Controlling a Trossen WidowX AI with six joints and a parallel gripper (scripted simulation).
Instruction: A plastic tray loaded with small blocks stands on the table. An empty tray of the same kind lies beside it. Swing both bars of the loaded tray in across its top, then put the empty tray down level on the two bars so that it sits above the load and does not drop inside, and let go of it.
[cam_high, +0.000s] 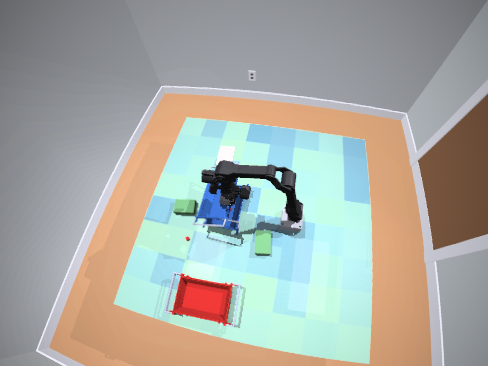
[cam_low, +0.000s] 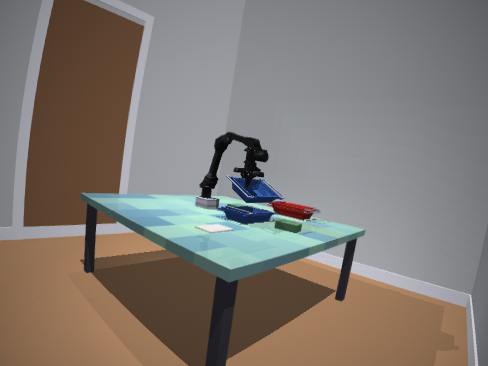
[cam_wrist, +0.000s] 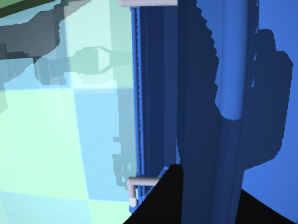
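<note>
The blue tray is 70 mm ahead of my gripper tip and 10 mm to the left of it. From my gripper tip the other things lie so: small red block 190 mm ahead, 240 mm to the left, 170 mm below; then white flat plate 190 mm ahead, 330 mm to the right, 180 mm below.
</note>
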